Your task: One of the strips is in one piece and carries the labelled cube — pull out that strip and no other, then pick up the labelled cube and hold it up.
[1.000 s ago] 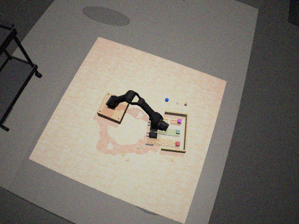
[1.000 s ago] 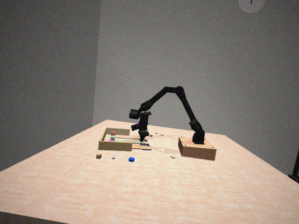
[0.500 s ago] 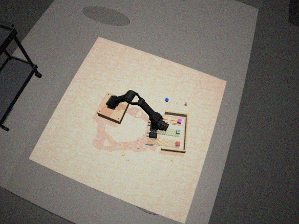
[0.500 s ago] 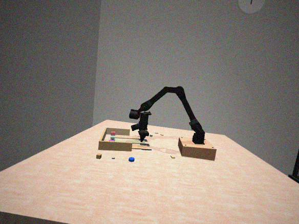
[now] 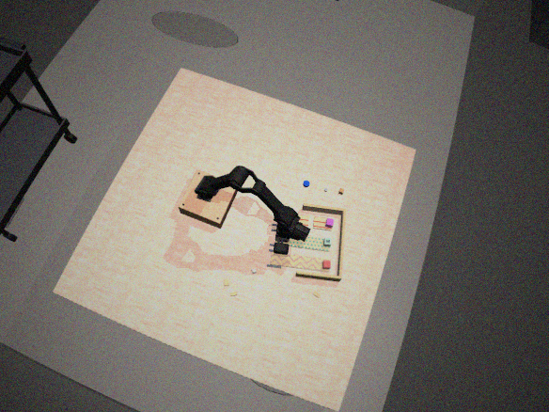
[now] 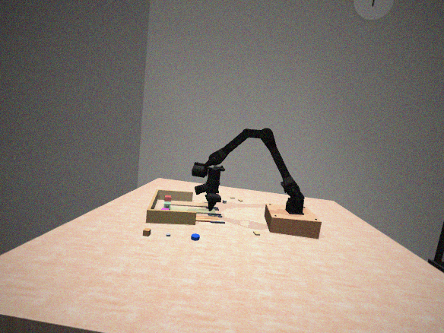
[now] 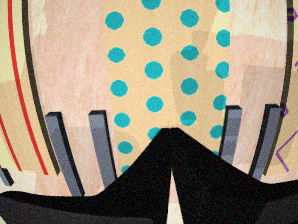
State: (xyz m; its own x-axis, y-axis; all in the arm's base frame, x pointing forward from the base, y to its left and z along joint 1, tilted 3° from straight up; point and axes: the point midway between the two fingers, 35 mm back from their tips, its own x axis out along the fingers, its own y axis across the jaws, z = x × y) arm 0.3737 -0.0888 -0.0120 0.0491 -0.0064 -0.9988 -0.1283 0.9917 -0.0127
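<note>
My gripper tip is 200 mm short of the labelled cube, 30 mm to the right of it and 20 mm below it. From my gripper tip the other things lie so: blue disc: 50 mm ahead, 290 mm to the left; then small white cube: 80 mm behind, 170 mm to the right; then zigzag strip: 100 mm ahead, 80 mm to the right.
</note>
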